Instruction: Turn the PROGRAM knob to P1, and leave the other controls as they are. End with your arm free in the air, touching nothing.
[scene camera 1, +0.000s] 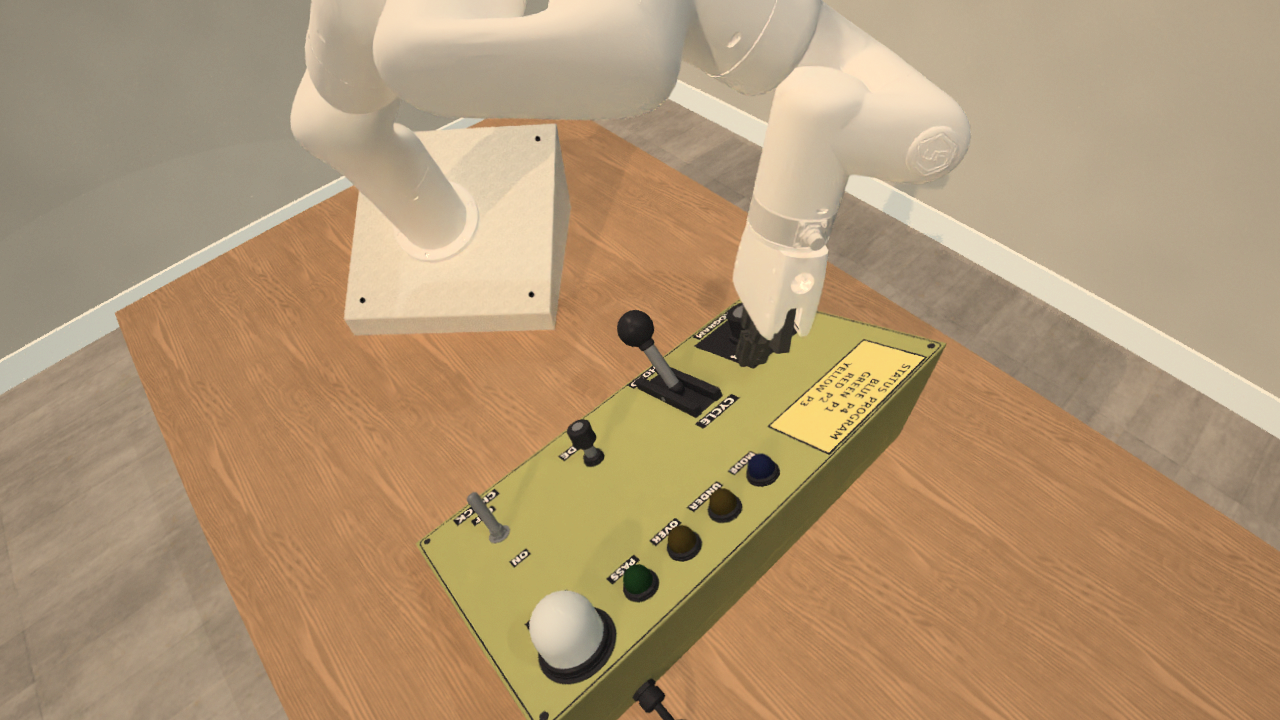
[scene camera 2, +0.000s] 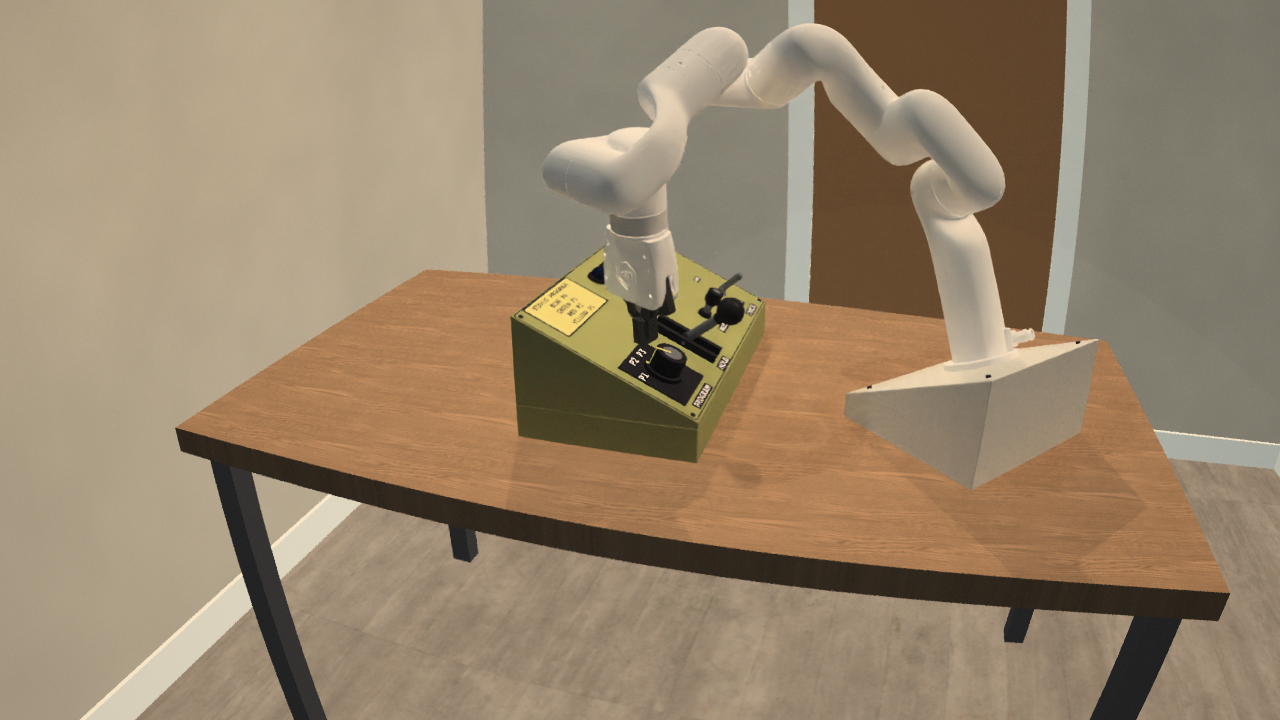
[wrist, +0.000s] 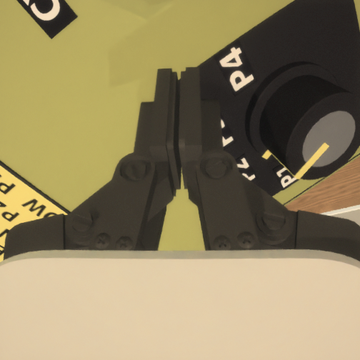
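Where they show: gripper, fingertip midpoint: (scene camera 1: 750, 360) (scene camera 2: 646, 340); arm's base, link origin: (scene camera 1: 437, 222) (scene camera 2: 982, 363).
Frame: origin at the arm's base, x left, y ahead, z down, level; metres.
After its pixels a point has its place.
Note:
The black PROGRAM knob (scene camera 2: 666, 360) {x 0.087, y 0.471, z -0.025 m} (wrist: 295, 115) stands on its black plate. In the wrist view its yellow pointer line runs down and left, into the stretch between the P2 label (wrist: 246, 170) and the P1 label (wrist: 288, 177); it looks nearer P2, though the slanted view makes the exact setting hard to tell. The P4 label (wrist: 237, 70) is farther round; P3 is partly hidden by a finger. My gripper (scene camera 1: 752, 356) {x 0.010, y 0.504, z -0.022 m} (scene camera 2: 643, 335) {x 0.010, y 0.504, z -0.022 m} (wrist: 181, 95) is shut and empty, low over the panel beside the knob, with its fingertips apart from the knob. Contact with the panel cannot be told.
The green control box (scene camera 1: 626, 483) {x -0.185, y 0.480, z -0.022 m} (scene camera 2: 572, 385) {x 0.109, y 0.592, z 0.005 m} sits on the wooden table (scene camera 1: 268, 358) {x -0.280, y -0.108, z 0.095 m} (scene camera 2: 358, 376) {x -0.091, y 0.999, z 0.095 m}. A ball-topped CYCLE lever (scene camera 1: 634, 328) {x -0.051, y 0.395, z -0.066 m} (scene camera 2: 729, 310) {x -0.022, y 0.390, z -0.058 m} stands near my gripper. Farther along are a small black-capped toggle (scene camera 1: 581, 434) {x -0.174, y 0.419, z -0.042 m}, a grey toggle (scene camera 1: 487, 519) {x -0.288, y 0.391, z -0.018 m}, several lamps and a white dome (scene camera 1: 565, 626) {x -0.331, y 0.543, z -0.114 m}.

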